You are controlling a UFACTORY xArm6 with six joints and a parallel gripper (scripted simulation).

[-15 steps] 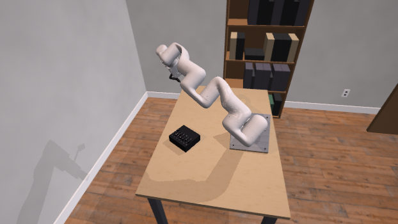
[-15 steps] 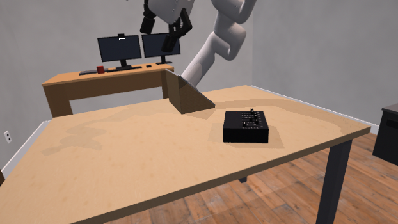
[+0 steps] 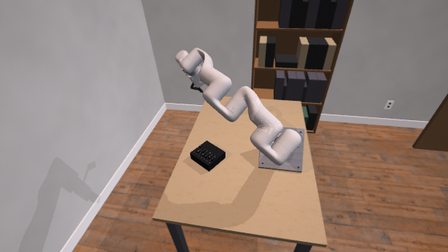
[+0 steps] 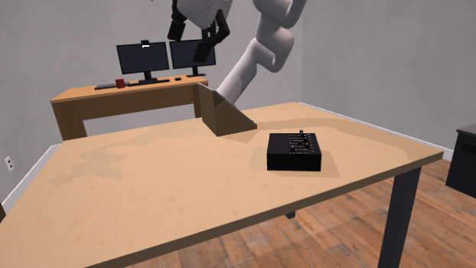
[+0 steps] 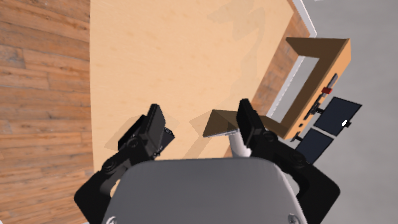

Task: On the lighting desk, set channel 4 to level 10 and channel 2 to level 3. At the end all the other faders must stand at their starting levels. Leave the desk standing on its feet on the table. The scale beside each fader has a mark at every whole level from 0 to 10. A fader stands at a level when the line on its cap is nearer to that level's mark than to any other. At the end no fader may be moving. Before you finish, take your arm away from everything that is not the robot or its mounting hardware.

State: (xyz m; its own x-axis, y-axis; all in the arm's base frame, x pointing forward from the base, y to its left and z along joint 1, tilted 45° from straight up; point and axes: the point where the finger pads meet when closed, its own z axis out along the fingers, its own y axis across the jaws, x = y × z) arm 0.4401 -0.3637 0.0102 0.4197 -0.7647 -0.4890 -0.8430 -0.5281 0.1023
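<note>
Now: the channel 2 cap 30 mm ahead of my hand, 290 mm to the left of it and 280 mm below it. From my hand the other things lie so: channel 3 cap (10 mm ahead, 290 mm to the left, 280 mm below); channel 4 cap (320 mm to the left, 280 mm below); channel 1 cap (30 mm ahead, 250 mm to the left, 280 mm below).
</note>
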